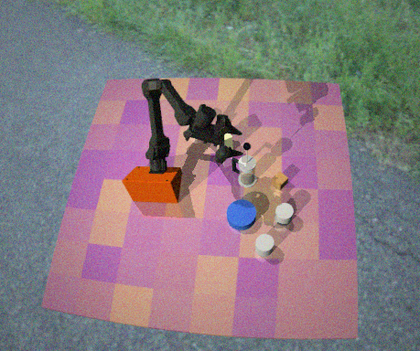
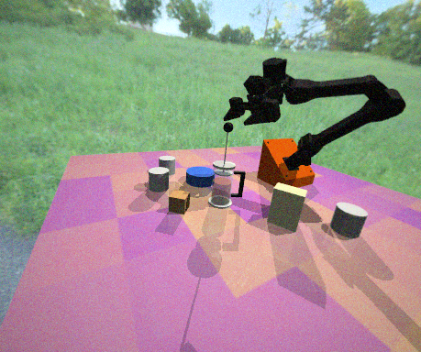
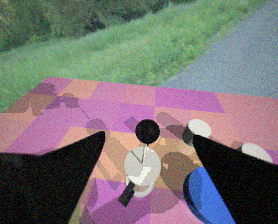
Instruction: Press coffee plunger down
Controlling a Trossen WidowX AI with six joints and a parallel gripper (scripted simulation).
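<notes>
The coffee press lies 10 mm to the left of my gripper tip and 150 mm below it. The rest, counted from my gripper tip: pale yellow block (100 mm behind, 170 mm to the left, 220 mm below).
</notes>
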